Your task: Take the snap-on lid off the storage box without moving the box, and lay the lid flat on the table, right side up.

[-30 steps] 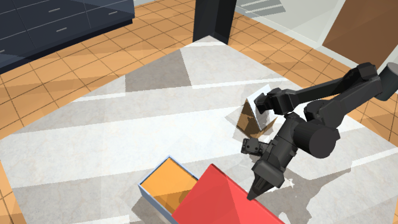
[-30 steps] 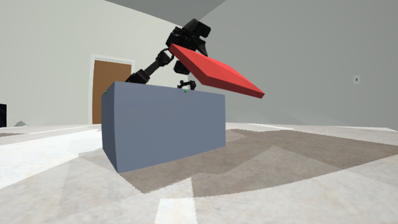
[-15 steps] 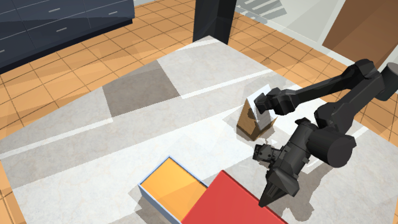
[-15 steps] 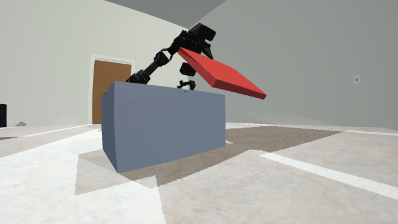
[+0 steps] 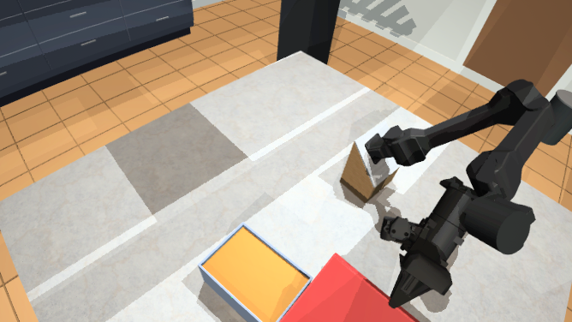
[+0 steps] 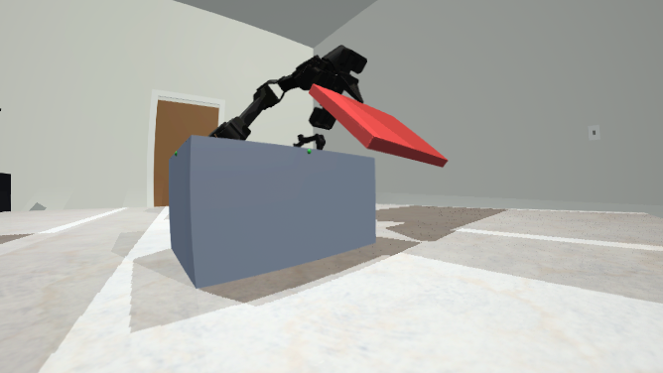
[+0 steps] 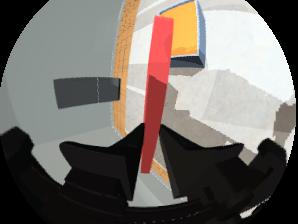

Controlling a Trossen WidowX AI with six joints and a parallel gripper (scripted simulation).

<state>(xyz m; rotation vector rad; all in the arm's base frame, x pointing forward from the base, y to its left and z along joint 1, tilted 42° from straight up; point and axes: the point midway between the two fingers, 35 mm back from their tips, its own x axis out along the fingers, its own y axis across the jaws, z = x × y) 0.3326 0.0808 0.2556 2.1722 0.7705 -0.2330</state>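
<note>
My gripper tip is 6 cm short of the red lid and 5 cm above it. From my gripper tip the other things lie so: grey-blue storage box: 8 cm ahead, 22 cm to the right, 18 cm below.
</note>
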